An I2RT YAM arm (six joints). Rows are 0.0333 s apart.
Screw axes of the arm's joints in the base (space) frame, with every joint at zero. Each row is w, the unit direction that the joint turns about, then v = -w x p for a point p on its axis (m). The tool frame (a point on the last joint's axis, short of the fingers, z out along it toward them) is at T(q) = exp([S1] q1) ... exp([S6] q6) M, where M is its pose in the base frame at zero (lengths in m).
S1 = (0, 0, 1, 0.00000, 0.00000, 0.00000)
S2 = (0, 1, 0, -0.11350, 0.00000, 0.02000)
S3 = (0, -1, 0, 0.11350, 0.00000, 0.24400)
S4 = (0, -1, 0, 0.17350, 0.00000, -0.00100)
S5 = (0, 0, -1, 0.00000, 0.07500, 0.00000)
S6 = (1, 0, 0, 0.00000, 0.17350, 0.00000)
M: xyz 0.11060 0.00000 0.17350 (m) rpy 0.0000 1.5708 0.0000 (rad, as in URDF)
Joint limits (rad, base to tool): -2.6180..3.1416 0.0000..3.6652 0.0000..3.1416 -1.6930..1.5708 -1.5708..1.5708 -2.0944..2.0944
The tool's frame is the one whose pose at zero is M.
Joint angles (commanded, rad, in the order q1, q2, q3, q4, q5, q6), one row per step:
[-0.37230, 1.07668, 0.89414, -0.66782, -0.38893, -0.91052]
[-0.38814, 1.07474, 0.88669, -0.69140, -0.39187, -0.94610]
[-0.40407, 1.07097, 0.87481, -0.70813, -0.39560, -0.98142]
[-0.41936, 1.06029, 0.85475, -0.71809, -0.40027, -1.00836]
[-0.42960, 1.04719, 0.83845, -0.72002, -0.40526, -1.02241]
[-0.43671, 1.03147, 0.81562, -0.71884, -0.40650, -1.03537]
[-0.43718, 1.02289, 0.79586, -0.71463, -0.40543, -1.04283]
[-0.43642, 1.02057, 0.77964, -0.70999, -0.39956, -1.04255]
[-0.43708, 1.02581, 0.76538, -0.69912, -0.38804, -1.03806]
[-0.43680, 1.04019, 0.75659, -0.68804, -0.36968, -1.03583]
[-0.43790, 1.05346, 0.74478, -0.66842, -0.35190, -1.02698]
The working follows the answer.
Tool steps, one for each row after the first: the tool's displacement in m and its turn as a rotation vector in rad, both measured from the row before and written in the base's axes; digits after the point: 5 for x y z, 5 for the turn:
[-0.00360, -0.00214, -0.00362, -0.01197, 0.02153, 0.01111]
[-0.00371, -0.00199, -0.00415, -0.01186, 0.01720, 0.01180]
[-0.00474, -0.00126, -0.00494, -0.00695, 0.01274, 0.00723]
[-0.00382, -0.00041, -0.00279, -0.00360, 0.00121, 0.00309]
[-0.00417, 0.00039, -0.00426, -0.00520, 0.00330, 0.00319]
[-0.00229, 0.00093, -0.00444, -0.00275, 0.00573, 0.00442]
[-0.00116, 0.00050, -0.00447, -0.00021, 0.01044, -0.00288]
[0.00022, -0.00066, -0.00486, -0.00197, 0.01235, -0.01070]
[0.00171, -0.00141, -0.00483, -0.00715, 0.01759, -0.01187]
[0.00177, -0.00172, -0.00508, -0.00548, 0.01204, -0.01794]

Tool pose at each row, in the base's axes (x y z in m, rotation vector in rad; rounded; the steps above come from the unrounded poses):
[0.20720, -0.06642, 0.28008, -0.78907, 2.20848, -0.15799]
[0.20360, -0.06856, 0.27646, -0.81300, 2.22489, -0.15806]
[0.19989, -0.07055, 0.27232, -0.83668, 2.23679, -0.15928]
[0.19515, -0.07181, 0.26738, -0.85164, 2.24604, -0.15880]
[0.19133, -0.07221, 0.26459, -0.85729, 2.24609, -0.16098]
[0.18716, -0.07183, 0.26033, -0.86444, 2.24819, -0.16410]
[0.18487, -0.07090, 0.25589, -0.87232, 2.25170, -0.16291]
[0.18370, -0.07040, 0.25142, -0.87197, 2.26276, -0.16027]
[0.18392, -0.07106, 0.24656, -0.86424, 2.27942, -0.16242]
[0.18563, -0.07247, 0.24173, -0.85914, 2.30200, -0.16899]
[0.18740, -0.07419, 0.23665, -0.84463, 2.32204, -0.17850]

